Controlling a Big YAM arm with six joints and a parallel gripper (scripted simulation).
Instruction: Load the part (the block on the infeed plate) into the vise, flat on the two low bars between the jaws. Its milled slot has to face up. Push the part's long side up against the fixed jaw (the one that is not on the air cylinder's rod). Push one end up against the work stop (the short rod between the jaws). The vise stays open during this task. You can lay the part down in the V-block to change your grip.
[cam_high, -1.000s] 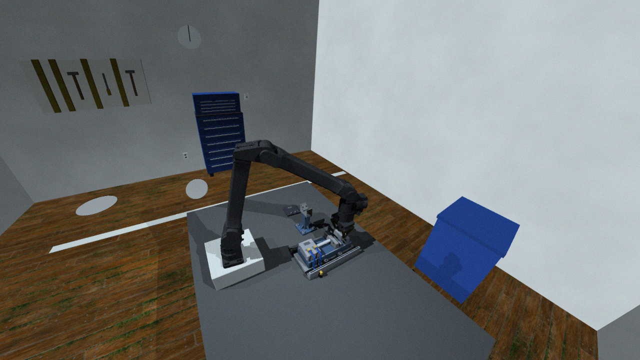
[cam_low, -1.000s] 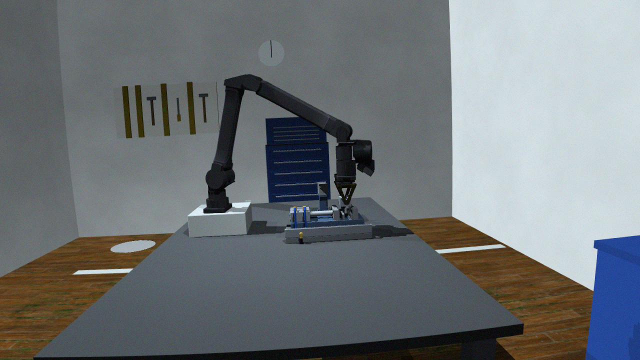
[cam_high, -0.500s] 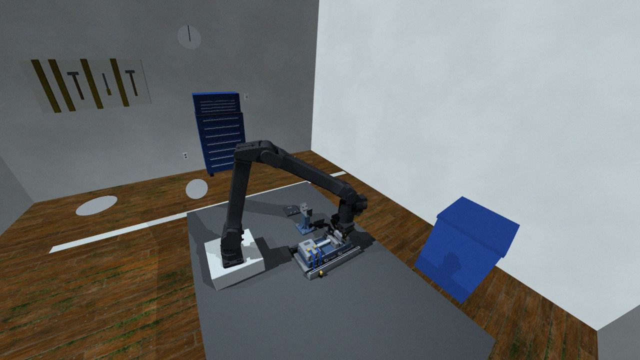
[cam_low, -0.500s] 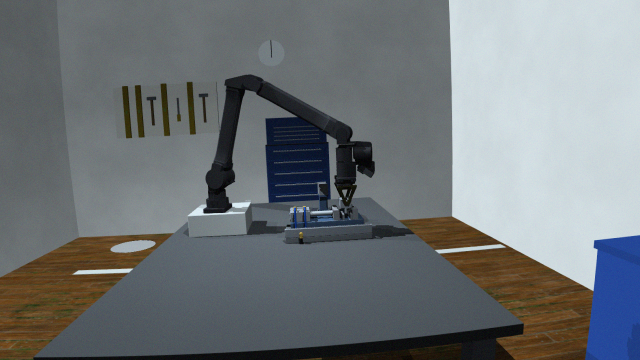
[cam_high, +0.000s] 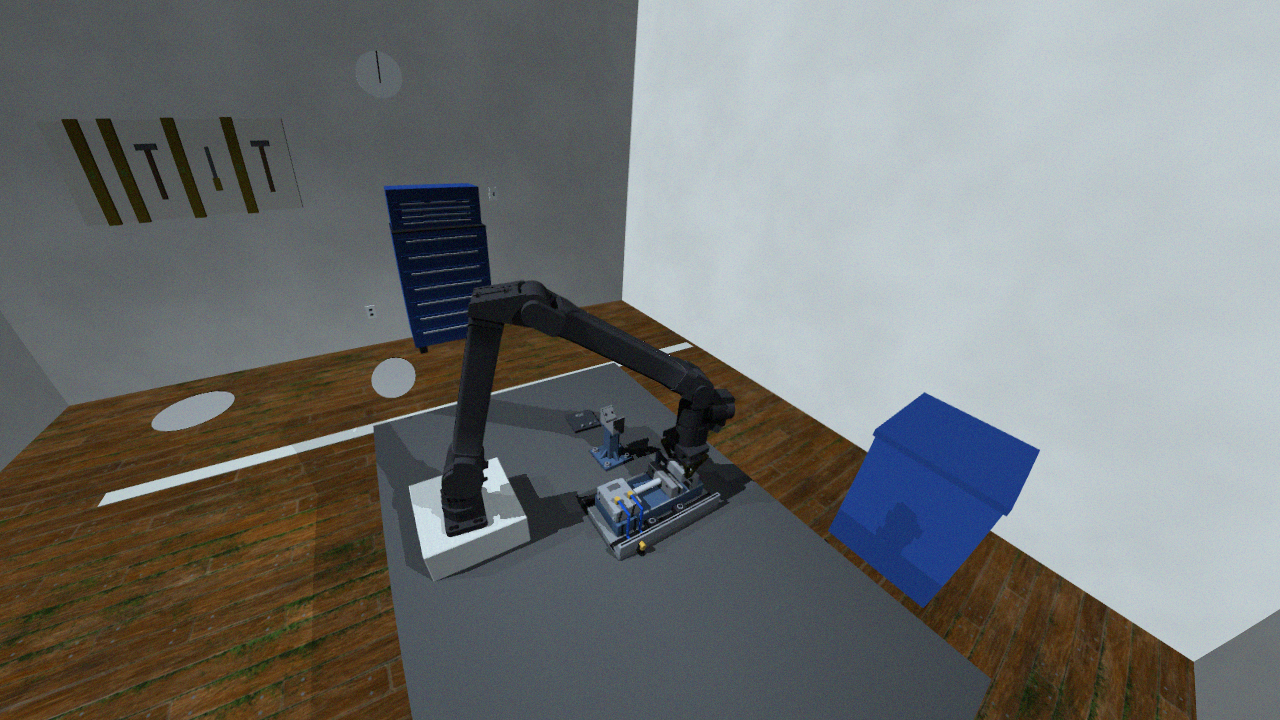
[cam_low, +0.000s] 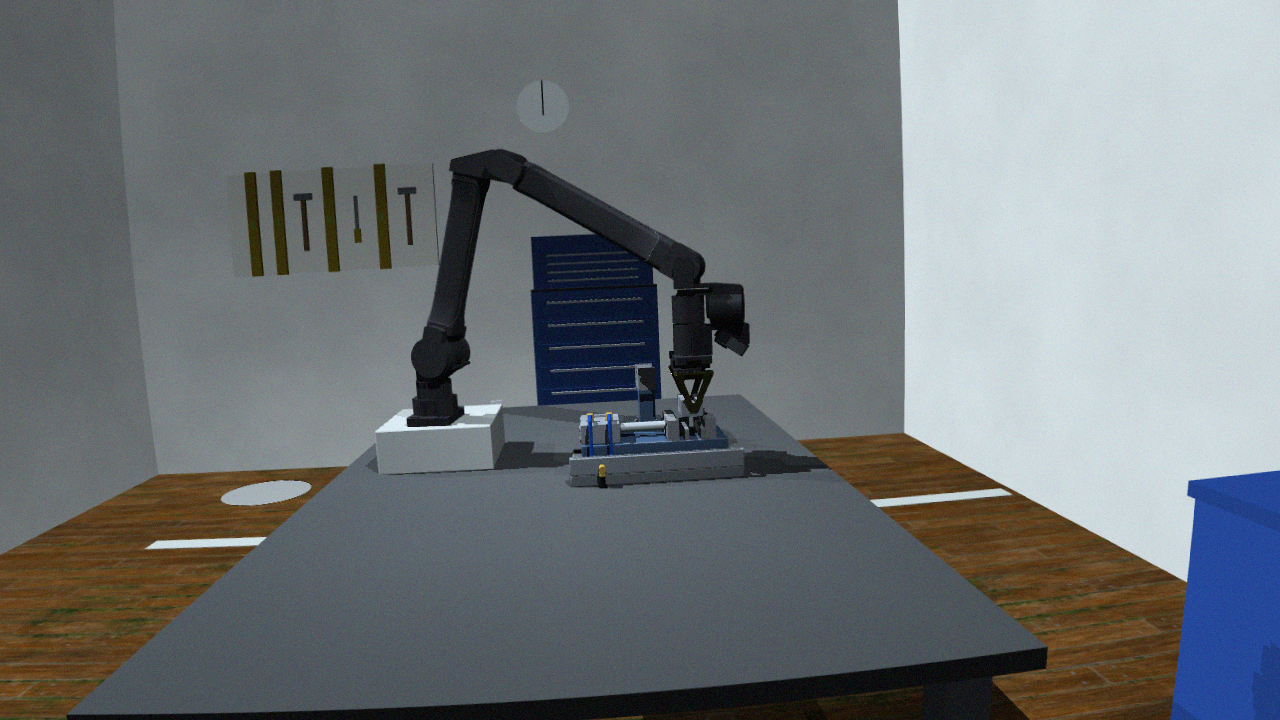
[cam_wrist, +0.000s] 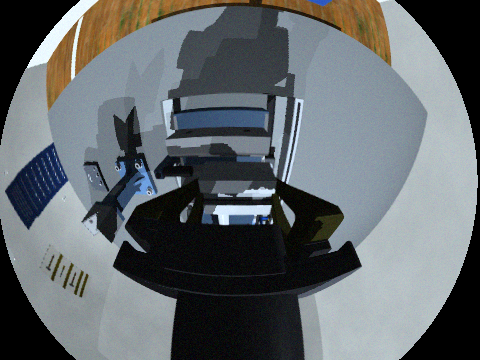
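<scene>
Right now my hand is right at the part. Round my hand: air cylinder (170 mm behind, 40 mm below); vise (80 mm below, 70 mm behind, 10 mm to the left).
</scene>
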